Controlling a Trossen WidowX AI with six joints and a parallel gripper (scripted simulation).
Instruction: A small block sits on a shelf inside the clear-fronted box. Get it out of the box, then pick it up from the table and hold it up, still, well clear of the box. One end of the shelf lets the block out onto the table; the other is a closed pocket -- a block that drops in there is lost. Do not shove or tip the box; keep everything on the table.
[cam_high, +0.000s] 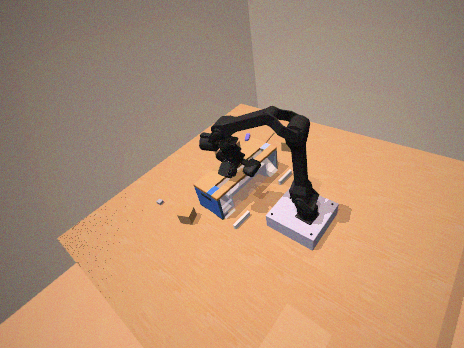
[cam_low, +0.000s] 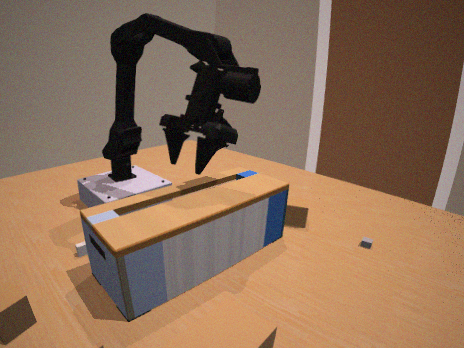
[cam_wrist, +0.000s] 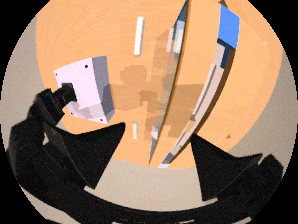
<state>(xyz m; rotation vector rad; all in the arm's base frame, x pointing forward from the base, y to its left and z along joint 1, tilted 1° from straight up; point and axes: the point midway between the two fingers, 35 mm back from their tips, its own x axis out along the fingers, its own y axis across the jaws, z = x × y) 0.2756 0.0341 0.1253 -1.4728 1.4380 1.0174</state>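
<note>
My gripper tip is 4 cm short of the long box, 3 cm to the left of it and 9 cm above it. Round my gripper tip: purple block (30 cm ahead, 33 cm to the right, 15 cm below); grey cube (31 cm ahead, 27 cm to the left, 15 cm below).
</note>
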